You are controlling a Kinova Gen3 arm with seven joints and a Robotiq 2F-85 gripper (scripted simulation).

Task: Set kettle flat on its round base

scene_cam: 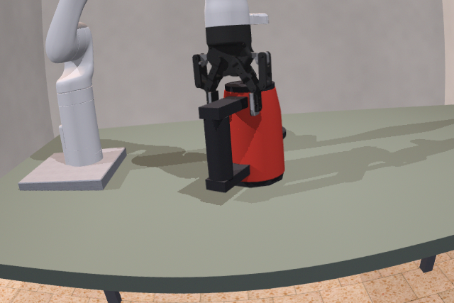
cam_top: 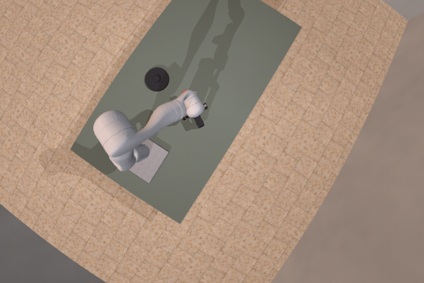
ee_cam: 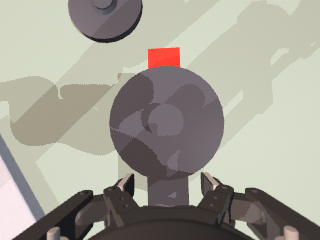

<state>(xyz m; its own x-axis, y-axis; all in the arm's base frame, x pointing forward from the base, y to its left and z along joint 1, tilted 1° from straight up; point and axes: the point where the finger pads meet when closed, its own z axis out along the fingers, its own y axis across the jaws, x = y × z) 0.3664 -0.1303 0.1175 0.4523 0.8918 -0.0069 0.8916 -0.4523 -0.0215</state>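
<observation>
Now: hand 5 cm above the red kettle, 2 cm to the right of it and 1 cm short of it. From my hand the other things lie so: black round base: 33 cm to the left, 13 cm below, 4 cm ahead.
</observation>
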